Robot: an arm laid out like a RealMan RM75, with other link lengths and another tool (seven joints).
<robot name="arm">
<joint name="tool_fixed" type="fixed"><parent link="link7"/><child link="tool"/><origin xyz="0.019 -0.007 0.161" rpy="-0.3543 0 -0.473"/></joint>
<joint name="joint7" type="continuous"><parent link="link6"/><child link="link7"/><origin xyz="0 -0.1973 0" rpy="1.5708 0 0"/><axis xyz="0 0 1"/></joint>
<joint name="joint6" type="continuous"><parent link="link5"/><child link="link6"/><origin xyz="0 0 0" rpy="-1.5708 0 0"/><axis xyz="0 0 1"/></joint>
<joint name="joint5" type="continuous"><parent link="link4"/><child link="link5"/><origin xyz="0 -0.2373 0" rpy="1.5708 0 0"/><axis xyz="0 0 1"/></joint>
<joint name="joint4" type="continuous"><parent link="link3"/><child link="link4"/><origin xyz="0 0 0" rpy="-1.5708 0 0"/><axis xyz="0 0 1"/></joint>
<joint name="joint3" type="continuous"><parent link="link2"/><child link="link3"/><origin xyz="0 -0.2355 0" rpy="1.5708 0 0"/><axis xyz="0 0 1"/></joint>
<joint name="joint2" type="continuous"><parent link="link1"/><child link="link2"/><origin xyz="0 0 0" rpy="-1.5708 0 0"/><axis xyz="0 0 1"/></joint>
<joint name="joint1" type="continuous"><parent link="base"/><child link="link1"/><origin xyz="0 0 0.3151" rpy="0 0 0"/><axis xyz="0 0 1"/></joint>
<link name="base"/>
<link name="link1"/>
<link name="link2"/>
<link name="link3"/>
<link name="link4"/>
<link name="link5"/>
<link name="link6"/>
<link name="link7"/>
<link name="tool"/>
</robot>
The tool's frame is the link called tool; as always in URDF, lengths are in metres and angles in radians. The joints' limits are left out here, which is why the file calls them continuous.
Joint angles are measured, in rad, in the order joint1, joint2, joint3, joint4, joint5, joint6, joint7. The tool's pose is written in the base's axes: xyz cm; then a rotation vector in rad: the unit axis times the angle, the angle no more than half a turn. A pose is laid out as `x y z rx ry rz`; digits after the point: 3 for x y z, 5 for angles.
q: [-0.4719, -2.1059, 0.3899, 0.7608, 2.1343, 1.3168, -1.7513]
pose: -30.608 51.504 0.036 -2.06525 -1.66869 -1.22079
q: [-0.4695, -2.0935, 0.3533, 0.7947, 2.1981, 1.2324, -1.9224]
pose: -35.626 52.668 2.907 -1.82396 -1.77699 -1.20825
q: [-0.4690, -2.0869, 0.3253, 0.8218, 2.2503, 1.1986, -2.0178]
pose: -38.449 52.800 4.705 -1.69561 -1.82246 -1.19449
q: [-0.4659, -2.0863, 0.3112, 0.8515, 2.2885, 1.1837, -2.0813]
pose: -40.175 52.644 5.925 -1.61944 -1.84485 -1.17974
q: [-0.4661, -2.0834, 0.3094, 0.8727, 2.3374, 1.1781, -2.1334]
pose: -41.564 52.194 6.321 -1.57716 -1.87232 -1.14088
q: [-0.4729, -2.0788, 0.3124, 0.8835, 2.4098, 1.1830, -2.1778]
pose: -42.872 51.326 5.776 -1.56170 -1.91406 -1.06955
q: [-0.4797, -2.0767, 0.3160, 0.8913, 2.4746, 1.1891, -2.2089]
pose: -43.948 50.458 5.167 -1.55550 -1.94733 -1.00084
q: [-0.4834, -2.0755, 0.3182, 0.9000, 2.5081, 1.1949, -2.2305]
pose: -44.468 50.035 5.046 -1.54798 -1.96365 -0.96756
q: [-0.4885, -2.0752, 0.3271, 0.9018, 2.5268, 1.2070, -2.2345]
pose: -44.294 49.757 4.466 -1.56820 -1.97646 -0.94018
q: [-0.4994, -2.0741, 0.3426, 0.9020, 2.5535, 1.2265, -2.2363]
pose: -43.823 49.423 3.502 -1.60823 -1.99321 -0.89686
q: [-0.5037, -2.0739, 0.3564, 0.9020, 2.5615, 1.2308, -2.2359]
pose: -43.558 49.375 3.071 -1.63060 -1.99548 -0.87518
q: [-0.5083, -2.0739, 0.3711, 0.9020, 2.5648, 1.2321, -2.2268]
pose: -43.198 49.476 2.724 -1.66137 -1.98763 -0.85398
